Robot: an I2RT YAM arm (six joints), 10 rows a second.
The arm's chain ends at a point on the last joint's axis. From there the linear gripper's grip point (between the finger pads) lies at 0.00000 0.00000 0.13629 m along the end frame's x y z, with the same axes.
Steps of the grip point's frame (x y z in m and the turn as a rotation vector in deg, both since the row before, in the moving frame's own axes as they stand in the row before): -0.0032, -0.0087, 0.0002, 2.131, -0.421, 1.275; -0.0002, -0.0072, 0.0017, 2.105, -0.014, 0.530; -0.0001, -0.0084, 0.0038, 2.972, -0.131, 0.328; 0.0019, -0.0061, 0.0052, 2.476, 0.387, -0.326; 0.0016, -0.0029, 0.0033, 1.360, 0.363, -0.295; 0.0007, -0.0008, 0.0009, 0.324, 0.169, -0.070; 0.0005, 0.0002, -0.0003, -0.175, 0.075, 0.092; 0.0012, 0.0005, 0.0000, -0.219, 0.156, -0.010; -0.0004, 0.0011, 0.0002, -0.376, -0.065, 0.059; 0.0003, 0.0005, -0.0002, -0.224, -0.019, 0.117
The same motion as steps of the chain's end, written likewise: -0.0023, -0.0036, 0.0003, 2.131, -0.421, 1.275; -0.0002, -0.0022, 0.0018, 2.105, -0.014, 0.530; 0.0002, -0.0013, 0.0040, 2.972, -0.131, 0.328; 0.0010, -0.0002, 0.0053, 2.476, 0.387, -0.326; 0.0007, 0.0003, 0.0033, 1.360, 0.363, -0.295; 0.0003, 0.0000, 0.0009, 0.324, 0.169, -0.070; 0.0003, -0.0002, -0.0003, -0.175, 0.075, 0.092; 0.0008, 0.0000, 0.0000, -0.219, 0.156, -0.010; -0.0002, 0.0002, 0.0002, -0.376, -0.065, 0.059; 0.0003, 0.0000, -0.0002, -0.224, -0.019, 0.117
